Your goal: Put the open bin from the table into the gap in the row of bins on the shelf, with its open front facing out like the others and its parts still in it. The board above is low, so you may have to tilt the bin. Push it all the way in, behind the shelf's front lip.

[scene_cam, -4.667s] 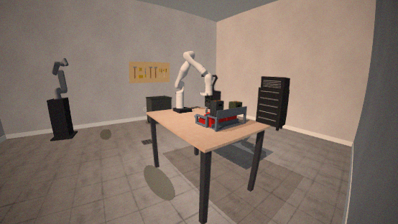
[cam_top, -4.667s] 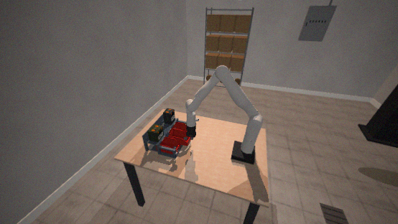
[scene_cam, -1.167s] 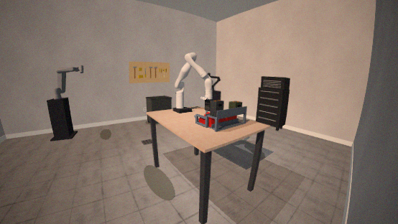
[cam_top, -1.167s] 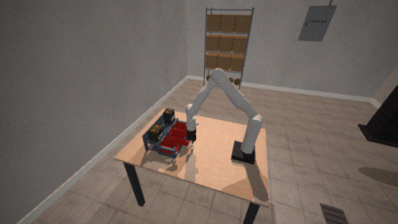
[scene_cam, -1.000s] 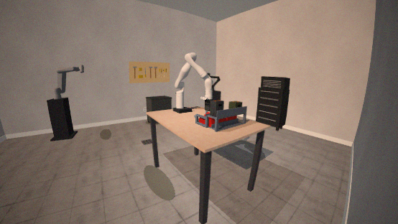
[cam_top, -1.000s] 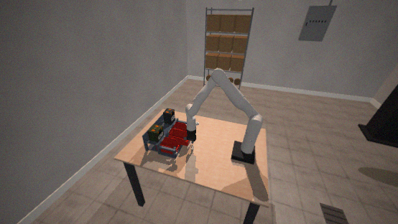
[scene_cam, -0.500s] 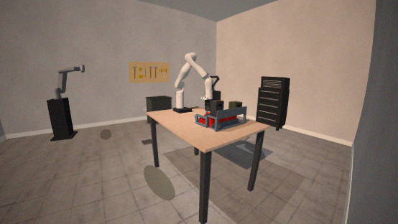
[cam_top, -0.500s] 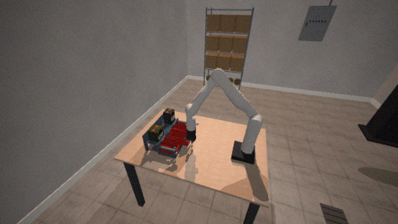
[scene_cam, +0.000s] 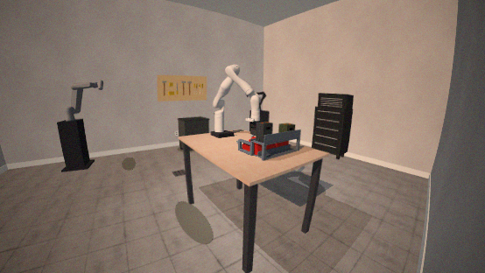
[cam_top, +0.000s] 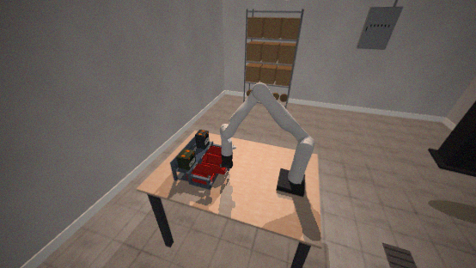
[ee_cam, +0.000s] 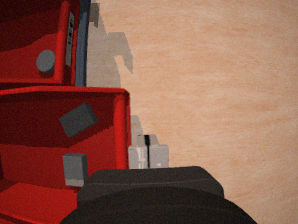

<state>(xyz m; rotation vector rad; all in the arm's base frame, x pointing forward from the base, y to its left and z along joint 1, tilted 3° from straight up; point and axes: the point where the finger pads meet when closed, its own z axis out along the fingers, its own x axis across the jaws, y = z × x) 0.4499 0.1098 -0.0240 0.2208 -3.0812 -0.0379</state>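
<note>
My hand is 200 mm short of the blue-grey shelf, 30 mm to the right of it and 30 mm above it.
</note>
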